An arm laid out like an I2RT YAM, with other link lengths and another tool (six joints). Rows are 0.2 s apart.
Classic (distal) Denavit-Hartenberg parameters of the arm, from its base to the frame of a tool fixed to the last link. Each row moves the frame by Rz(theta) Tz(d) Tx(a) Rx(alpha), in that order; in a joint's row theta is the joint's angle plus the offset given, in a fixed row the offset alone. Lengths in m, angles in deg.
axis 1: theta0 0; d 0.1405; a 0.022; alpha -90
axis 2: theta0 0; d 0; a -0.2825; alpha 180
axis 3: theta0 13.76; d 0; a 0.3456; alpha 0
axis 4: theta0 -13.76; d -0.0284; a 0.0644; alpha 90
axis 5: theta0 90; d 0.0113; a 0; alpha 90
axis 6: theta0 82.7; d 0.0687; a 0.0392; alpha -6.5
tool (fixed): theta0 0; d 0.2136; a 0; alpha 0
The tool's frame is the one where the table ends.
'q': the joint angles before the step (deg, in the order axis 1, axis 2, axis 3, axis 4, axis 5, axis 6). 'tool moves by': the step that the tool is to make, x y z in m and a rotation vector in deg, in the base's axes. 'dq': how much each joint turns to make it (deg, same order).
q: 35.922 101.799 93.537 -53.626 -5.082 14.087
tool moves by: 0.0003 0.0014 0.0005 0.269 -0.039 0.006
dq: 0.008 -0.003 -0.017 0.212 -0.171 0.094
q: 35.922 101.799 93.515 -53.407 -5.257 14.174
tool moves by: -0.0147 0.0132 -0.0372 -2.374 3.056 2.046
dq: 2.077 4.127 -0.007 0.265 0.067 0.001
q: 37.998 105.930 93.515 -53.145 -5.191 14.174
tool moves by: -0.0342 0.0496 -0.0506 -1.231 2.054 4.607
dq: 6.248 6.213 0.031 3.974 0.261 1.680
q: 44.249 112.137 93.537 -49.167 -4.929 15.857
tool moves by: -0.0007 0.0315 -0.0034 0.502 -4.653 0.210
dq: 4.218 0.928 0.013 4.609 4.393 2.426
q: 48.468 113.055 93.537 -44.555 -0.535 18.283
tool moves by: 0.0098 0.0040 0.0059 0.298 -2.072 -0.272
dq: 0.238 -0.004 0.564 1.027 1.441 -0.155
